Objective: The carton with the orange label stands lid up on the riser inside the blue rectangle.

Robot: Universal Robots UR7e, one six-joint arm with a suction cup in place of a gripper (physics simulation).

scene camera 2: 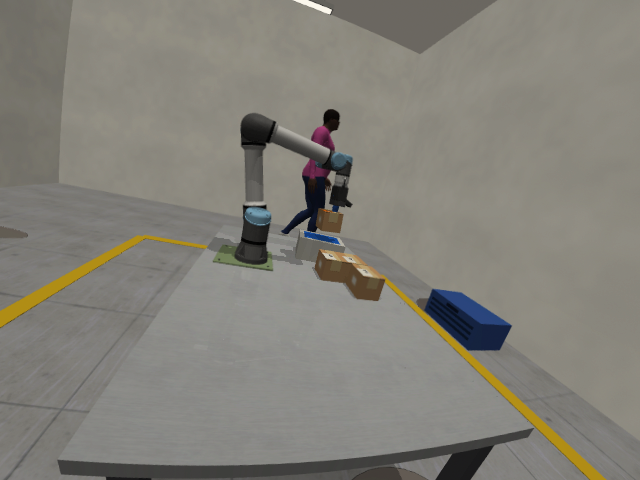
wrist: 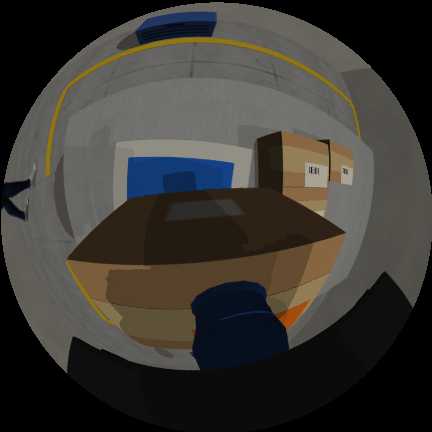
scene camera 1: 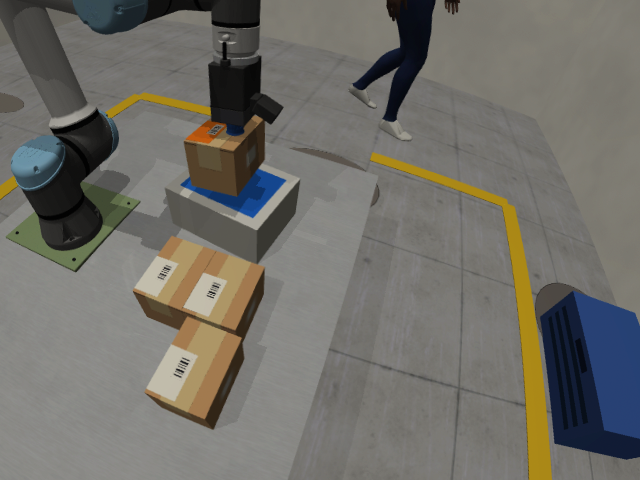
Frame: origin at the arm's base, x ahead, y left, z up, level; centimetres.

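Seen in the pictures: hand, tool point: (wrist: 226,281) (scene camera 1: 237,137); arm's base, link origin: (scene camera 2: 251,258) (scene camera 1: 73,227).
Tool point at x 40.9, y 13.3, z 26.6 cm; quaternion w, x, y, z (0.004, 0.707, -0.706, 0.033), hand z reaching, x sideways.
Offsets run from my tool point to a thing's top centre. "*": to the spot under its first point. Level surfaces: height alone.
The carton with the orange label {dy +0.7, dx -2.3, dz +1.6 cm} (scene camera 1: 211,170) (scene camera 2: 329,221) (wrist: 150,285) hangs lid up from my suction gripper (scene camera 1: 235,130) (scene camera 2: 335,208) (wrist: 240,320). The blue cup sits on its top, beside the orange label {dy -1.4, dx -5.4, dz +1.3 cm} (scene camera 1: 204,133) (wrist: 295,315). The carton looks about level and is over the grey riser {dy +4.2, dx -2.8, dz -15.1 cm} (scene camera 1: 211,227) (scene camera 2: 312,251) (wrist: 180,148), with a gap beneath it in scene camera 2. The blue rectangle {dy +4.2, dx -2.8, dz -15.1 cm} (scene camera 1: 263,198) (scene camera 2: 320,237) (wrist: 145,175) on the riser's top is partly hidden by the carton in scene camera 1 and the wrist view.
Several white-labelled cartons stand on the table {dz -27.1 cm} (scene camera 1: 77,361) (scene camera 2: 258,361) near the riser: two side by side {* dy -21.4, dx -5.6, dz -16.8 cm} (scene camera 1: 170,268) {* dy -23.9, dx +6.5, dz -16.9 cm} (scene camera 1: 224,297), and another {dy -37.0, dx +6.3, dz -16.9 cm} (scene camera 1: 214,361) (scene camera 2: 368,284) against them. A person (scene camera 1: 413,46) (scene camera 2: 315,191) is beyond the table. A blue cabinet (scene camera 1: 594,361) (scene camera 2: 470,320) (wrist: 177,25) stands on the floor.
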